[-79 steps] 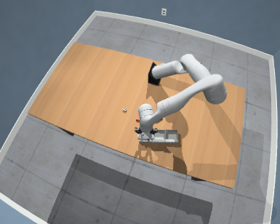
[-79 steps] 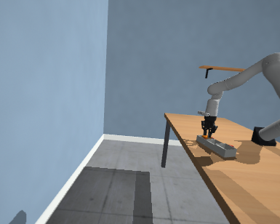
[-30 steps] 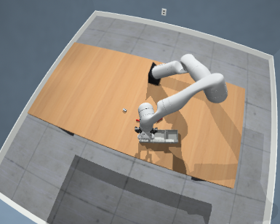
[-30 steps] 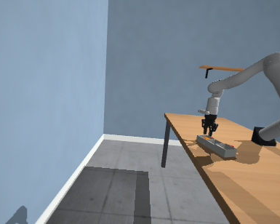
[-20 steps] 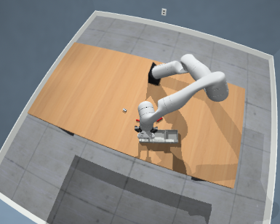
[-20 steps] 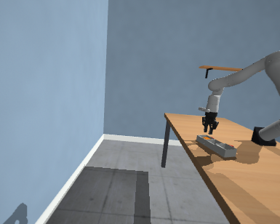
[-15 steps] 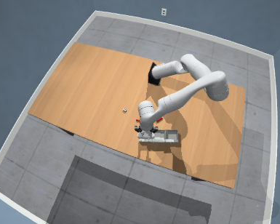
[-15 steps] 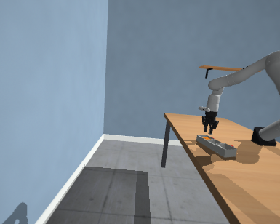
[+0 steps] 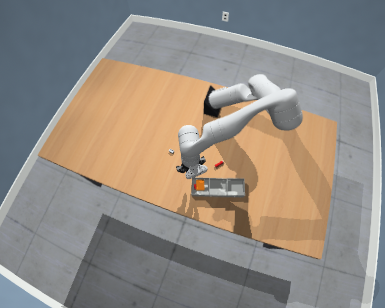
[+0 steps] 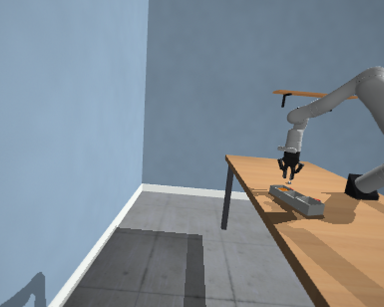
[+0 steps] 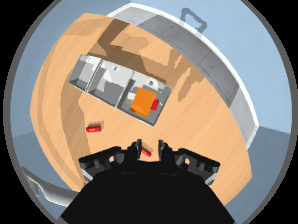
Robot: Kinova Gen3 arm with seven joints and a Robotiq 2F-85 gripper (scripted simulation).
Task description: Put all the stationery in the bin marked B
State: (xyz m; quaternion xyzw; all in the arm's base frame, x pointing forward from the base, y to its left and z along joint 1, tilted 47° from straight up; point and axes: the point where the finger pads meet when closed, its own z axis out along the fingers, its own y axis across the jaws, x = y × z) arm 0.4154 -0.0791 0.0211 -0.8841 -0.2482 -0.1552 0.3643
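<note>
My gripper is now 100 mm past the small pale piece, 130 mm to the left of it and 80 mm above it. From my hand the other things lie so: orange block: 50 mm ahead, 50 mm to the left, 60 mm below; then red-and-white item: 50 mm ahead, 60 mm to the left, 70 mm below; then grey bin row: 40 mm ahead, 140 mm to the left, 60 mm below.
</note>
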